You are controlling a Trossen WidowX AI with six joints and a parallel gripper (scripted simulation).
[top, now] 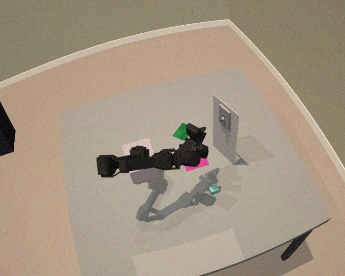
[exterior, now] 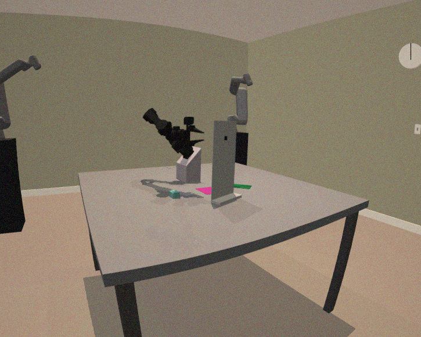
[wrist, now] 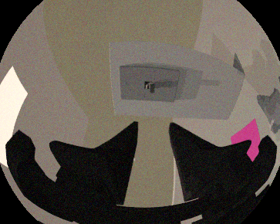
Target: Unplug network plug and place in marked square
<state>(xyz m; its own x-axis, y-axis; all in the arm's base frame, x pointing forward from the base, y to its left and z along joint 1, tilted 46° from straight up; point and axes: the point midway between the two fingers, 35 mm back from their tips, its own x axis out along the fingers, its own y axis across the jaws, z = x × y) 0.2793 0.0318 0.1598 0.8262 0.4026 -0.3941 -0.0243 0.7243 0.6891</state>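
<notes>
Now: the grey plug 100 mm ahead of my gripper tip and 40 mm to the left of it. Also, from my gripper tip: grey panel: 120 mm below, 120 mm ahead, 50 mm to the left; then teal block: 270 mm below, 150 mm to the right, 10 mm behind; then magenta square: 280 mm below, 70 mm to the left, 40 mm behind.
</notes>
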